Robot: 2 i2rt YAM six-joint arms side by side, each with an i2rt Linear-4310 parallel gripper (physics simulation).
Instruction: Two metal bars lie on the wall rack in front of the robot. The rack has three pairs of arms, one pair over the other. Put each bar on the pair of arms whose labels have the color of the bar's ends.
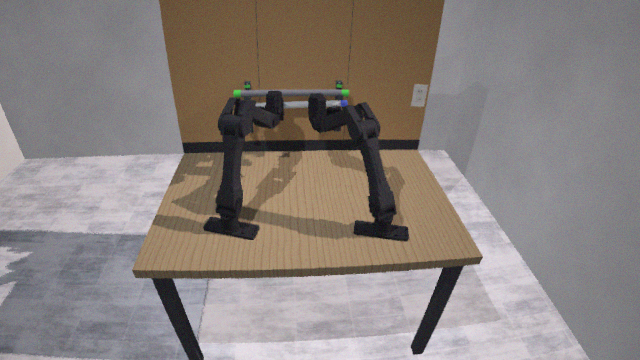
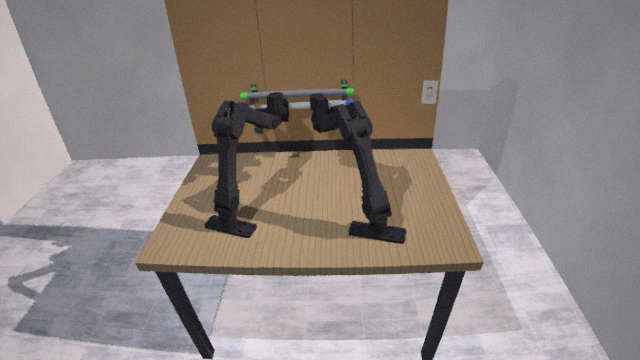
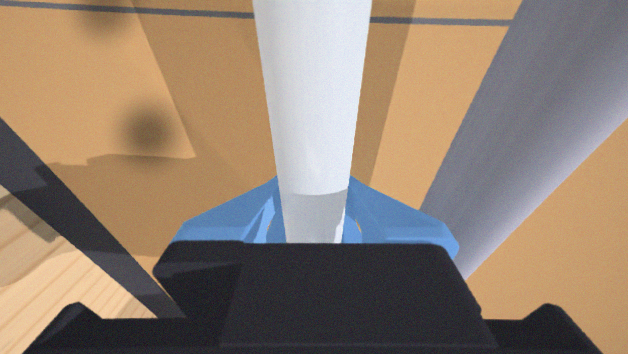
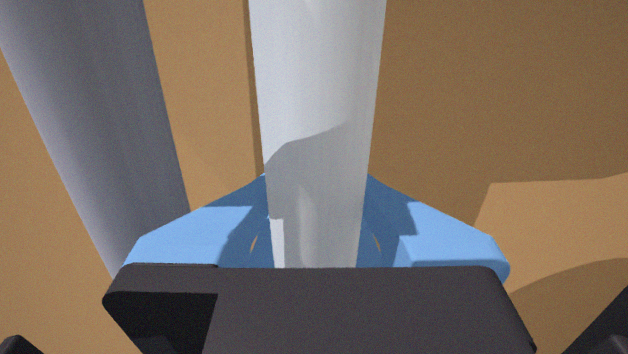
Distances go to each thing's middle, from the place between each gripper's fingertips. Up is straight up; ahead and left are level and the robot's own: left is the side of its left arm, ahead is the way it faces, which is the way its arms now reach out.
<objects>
Now: left hand 70 mm to the left of the white bar [image 4: 316, 76], 30 mm past it and 10 mm below it.
Now: right hand 4 cm past the white bar and 11 cm to the right of it.
</objects>
